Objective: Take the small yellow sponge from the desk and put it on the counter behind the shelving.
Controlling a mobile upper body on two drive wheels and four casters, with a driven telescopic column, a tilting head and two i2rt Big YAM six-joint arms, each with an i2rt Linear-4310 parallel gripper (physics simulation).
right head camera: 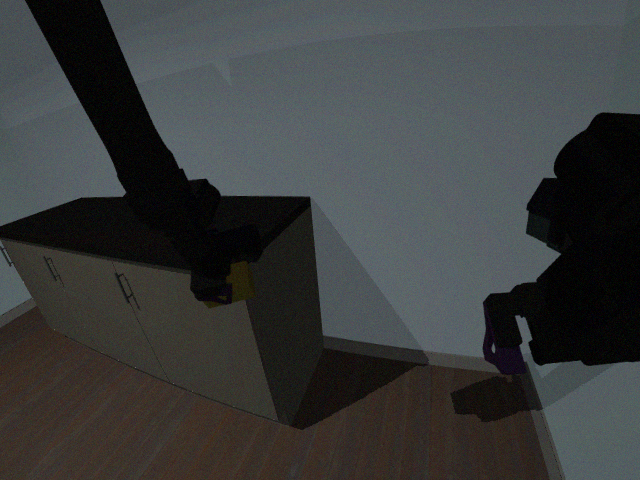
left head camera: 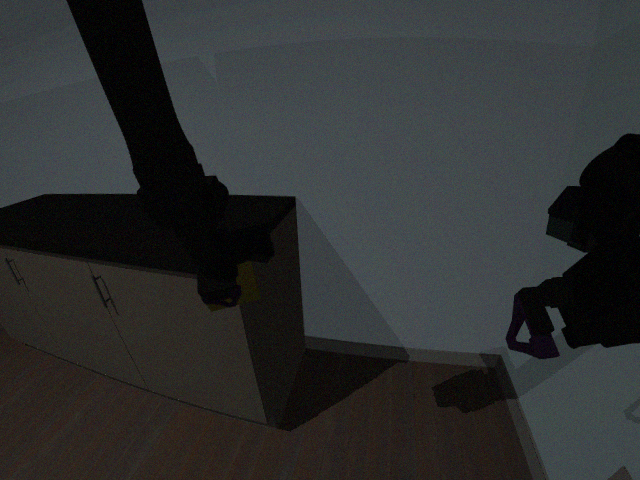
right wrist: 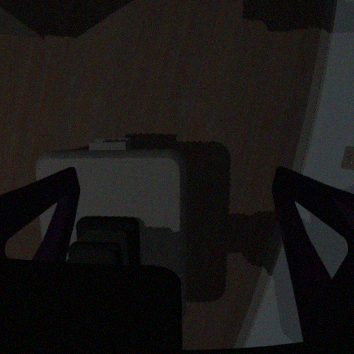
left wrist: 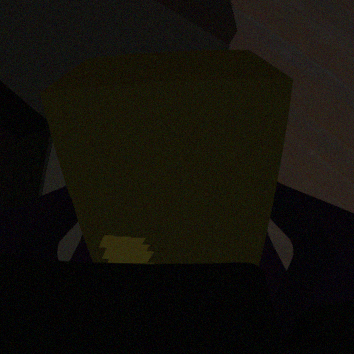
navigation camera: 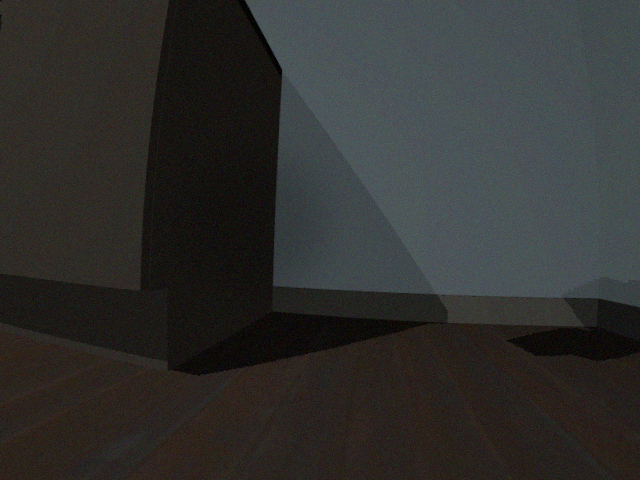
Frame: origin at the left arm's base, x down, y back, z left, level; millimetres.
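Seen in the pictures: left gripper, between the fingertips: (right head camera: pixel 228 290) (left head camera: pixel 230 292) (left wrist: pixel 174 176); right gripper, between the fingertips: (right head camera: pixel 526 350) (left head camera: pixel 542 339) (right wrist: pixel 175 177).
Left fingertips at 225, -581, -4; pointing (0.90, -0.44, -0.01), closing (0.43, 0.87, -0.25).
Observation:
A point is followed by its place in that frame, as x, y, z.
The yellow sponge (left head camera: pixel 248 283) {189, -558, -51} (right head camera: pixel 241 281) {189, -559, -49} (left wrist: pixel 170 165) {183, -570, -37} is held between the fingers of my left gripper (left head camera: pixel 227 297) {225, -581, -4} (right head camera: pixel 219 295) {225, -581, -4}. In the head views the sponge overlaps the near right corner of the counter; whether it is over the top or in front of it is hard to tell. The counter (left head camera: pixel 93 232) {245, -977, 649} (right head camera: pixel 103 232) {245, -991, 740} has a dark top and pale doors; its end also shows in the navigation view (navigation camera: pixel 217 170) {756, -938, -3}. My right gripper (right wrist: pixel 175 177) {140, -335, -450} is open and empty, off to the right of the counter. The desk and the shelving do not show.
A pale wall (left head camera: pixel 413 155) {60, -1212, -561} (right head camera: pixel 413 155) {72, -1223, -509} (navigation camera: pixel 465 155) {603, -1174, -726} stands behind the counter and turns a corner at the right. Wooden floor (left head camera: pixel 155 434) {1155, -749, 590} (navigation camera: pixel 361 413) {1155, -697, -298} lies in front. The robot's pale base (right wrist: pixel 125 190) {895, -191, -289} shows below the right gripper.

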